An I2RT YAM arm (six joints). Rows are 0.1 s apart.
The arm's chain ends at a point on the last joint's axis. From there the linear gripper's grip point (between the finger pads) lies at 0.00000 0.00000 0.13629 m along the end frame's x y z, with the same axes.
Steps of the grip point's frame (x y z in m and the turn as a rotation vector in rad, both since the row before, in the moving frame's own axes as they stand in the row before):
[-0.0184, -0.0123, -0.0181, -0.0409, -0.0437, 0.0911]
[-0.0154, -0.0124, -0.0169, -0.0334, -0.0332, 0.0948]
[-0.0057, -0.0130, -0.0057, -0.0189, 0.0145, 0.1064]
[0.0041, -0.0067, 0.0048, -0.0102, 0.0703, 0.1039]
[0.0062, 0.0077, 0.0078, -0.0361, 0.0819, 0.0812]
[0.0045, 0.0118, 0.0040, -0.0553, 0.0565, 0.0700]
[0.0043, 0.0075, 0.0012, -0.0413, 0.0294, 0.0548]
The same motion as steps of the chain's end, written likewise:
[-0.0122, -0.0176, -0.0179, -0.0409, -0.0437, 0.0911]
[-0.0107, -0.0167, -0.0167, -0.0334, -0.0332, 0.0948]
[-0.0075, -0.0157, -0.0057, -0.0189, 0.0145, 0.1064]
[-0.0054, -0.0086, 0.0051, -0.0102, 0.0703, 0.1039]
[-0.0047, 0.0023, 0.0083, -0.0361, 0.0819, 0.0812]
[-0.0029, 0.0040, 0.0044, -0.0553, 0.0565, 0.0700]
[0.0005, 0.0018, 0.0014, -0.0413, 0.0294, 0.0548]

